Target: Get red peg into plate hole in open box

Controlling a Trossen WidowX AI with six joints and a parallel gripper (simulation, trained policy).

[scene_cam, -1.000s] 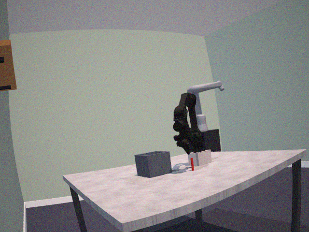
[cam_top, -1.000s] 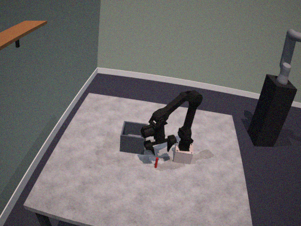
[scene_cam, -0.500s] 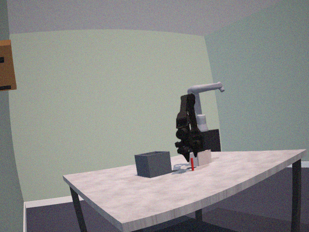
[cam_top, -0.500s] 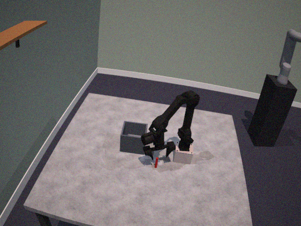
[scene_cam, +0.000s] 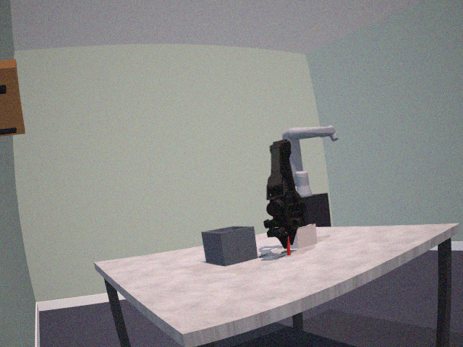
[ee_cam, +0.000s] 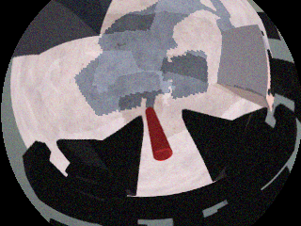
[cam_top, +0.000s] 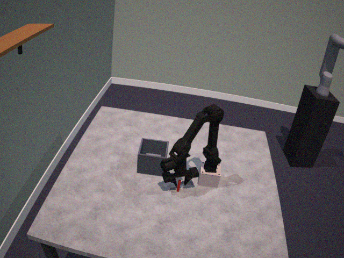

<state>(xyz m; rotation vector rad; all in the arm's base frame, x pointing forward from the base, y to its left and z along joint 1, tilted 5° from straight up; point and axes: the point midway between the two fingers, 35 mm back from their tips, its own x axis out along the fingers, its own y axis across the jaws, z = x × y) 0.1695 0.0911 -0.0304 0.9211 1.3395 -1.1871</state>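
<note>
Now: the red peg 10 mm ahead of my gripper tip, 10 mm to the left of it and 10 mm above it.
</note>
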